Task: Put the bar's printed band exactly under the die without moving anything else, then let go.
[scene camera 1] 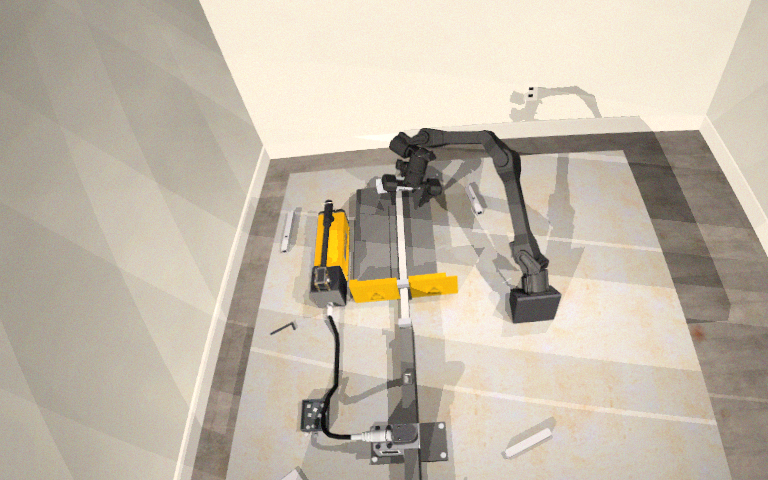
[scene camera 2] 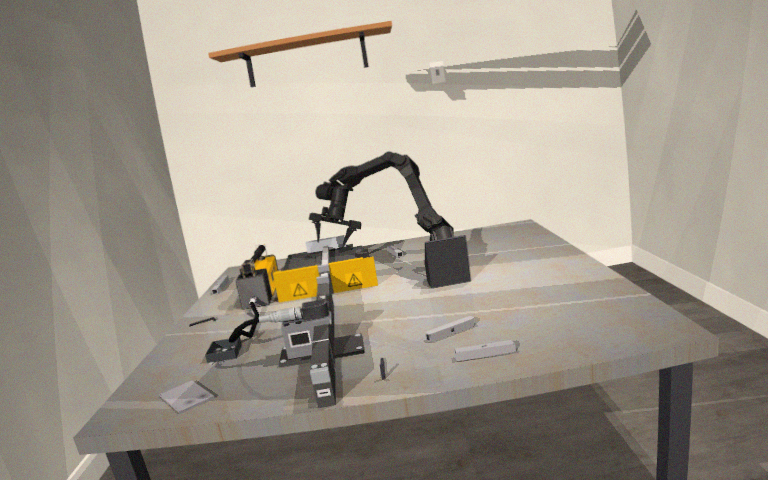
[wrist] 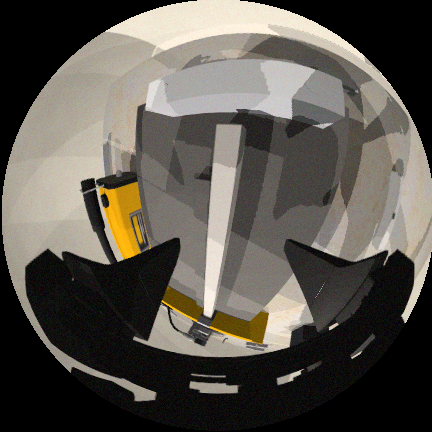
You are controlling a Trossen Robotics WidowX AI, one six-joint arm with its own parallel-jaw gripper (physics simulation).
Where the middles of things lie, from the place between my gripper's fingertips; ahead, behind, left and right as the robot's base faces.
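There's the yellow and black power unit (scene camera 1: pixel 329 279), and it's 11 cm to the left of my hand, 3 cm below it and 26 cm ahead of it.
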